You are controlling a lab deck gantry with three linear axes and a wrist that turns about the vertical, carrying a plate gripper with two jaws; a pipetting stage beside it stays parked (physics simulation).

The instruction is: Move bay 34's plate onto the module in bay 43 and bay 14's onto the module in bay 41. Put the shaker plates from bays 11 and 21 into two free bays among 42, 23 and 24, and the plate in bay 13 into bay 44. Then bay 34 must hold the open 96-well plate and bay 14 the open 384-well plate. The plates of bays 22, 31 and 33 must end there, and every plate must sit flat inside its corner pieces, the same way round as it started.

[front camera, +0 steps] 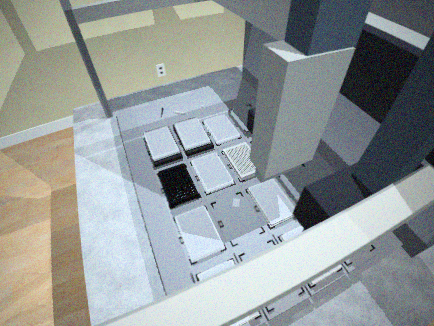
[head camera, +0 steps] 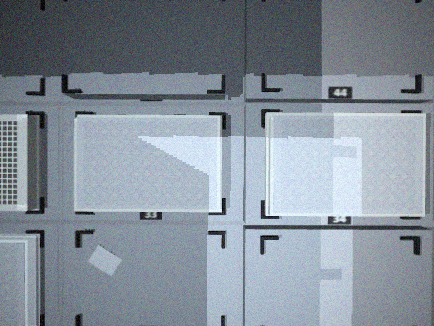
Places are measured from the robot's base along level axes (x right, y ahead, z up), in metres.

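Pixels of known places: robot's base, origin of the base link: (front camera: 146, 140).
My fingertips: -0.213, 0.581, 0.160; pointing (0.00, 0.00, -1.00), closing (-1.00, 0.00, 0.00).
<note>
Ahead of a thing's pixels: the offset from my fingertips to its top centre, as dx, dy, dz. "pt": to the spot under its first point.
Bay 34's pale lidded plate @(-0.044, -0.025, -0.131) (head camera: 305, 175) lies within its corner pieces, beside bay 33's plate @(-0.044, -0.189, -0.146) (head camera: 145, 165) (front camera: 270, 197). Module 43 @(pt -0.109, -0.189, -0.141) (head camera: 145, 84) is partly in shadow; its visible strip bears no plate. Bay 44 @(pt -0.110, +0.005, -0.145) (head camera: 375, 86) shows bare along its near strip. Shaker plates @(+0.172, -0.516, -0.123) (front camera: 162, 142) @(+0.065, -0.516, -0.123) (front camera: 193, 134) stand in bays 11 and 21. Bay 13's plate @(+0.170, -0.189, -0.146) (front camera: 200, 232) is in place; bay 14's @(pt +0.171, -0.078, -0.131) (front camera: 216, 270) shows partly. The 384-well plate @(-0.044, -0.353, -0.146) (head camera: 9, 162) (front camera: 238, 159) is in bay 32. My gripper's black body hangs at right in the front view; its jaws are hidden.
A black plate @(+0.170, -0.353, -0.146) (front camera: 178, 185) is in bay 12; pale plates are in bay 22 @(pt +0.064, -0.347, -0.146) (front camera: 212, 171) (head camera: 14, 285) and bay 31 @(pt -0.041, -0.510, -0.146) (front camera: 221, 128). Bay 23 @(pt +0.063, -0.189, -0.160) (head camera: 150, 280) has a small pale patch. A grey block (front camera: 300, 115) hangs over the deck; a cream beam (front camera: 260, 270) crosses the front.
</note>
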